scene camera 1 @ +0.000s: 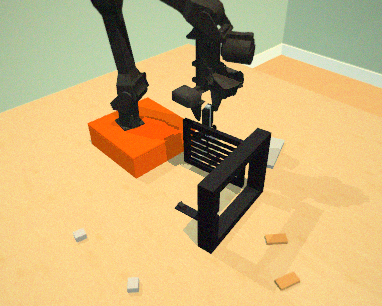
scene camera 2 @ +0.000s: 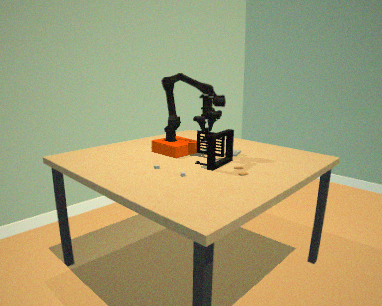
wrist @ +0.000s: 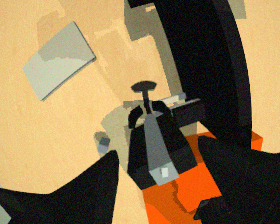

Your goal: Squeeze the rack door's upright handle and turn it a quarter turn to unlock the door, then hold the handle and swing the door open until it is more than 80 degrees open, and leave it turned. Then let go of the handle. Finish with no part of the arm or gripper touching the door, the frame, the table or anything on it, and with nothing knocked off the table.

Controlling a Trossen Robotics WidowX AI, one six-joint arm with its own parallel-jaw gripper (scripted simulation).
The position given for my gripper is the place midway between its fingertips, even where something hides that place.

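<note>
A slatted door (scene camera 1: 198, 137) is in view, and I can see the door (wrist: 210, 61) in my other view as well. There is my gripper (scene camera 1: 206, 115), open and holding nothing, which I also find from the wrist as the gripper (wrist: 158, 149). A flat grey plate (wrist: 64, 54) is in view too.
</note>
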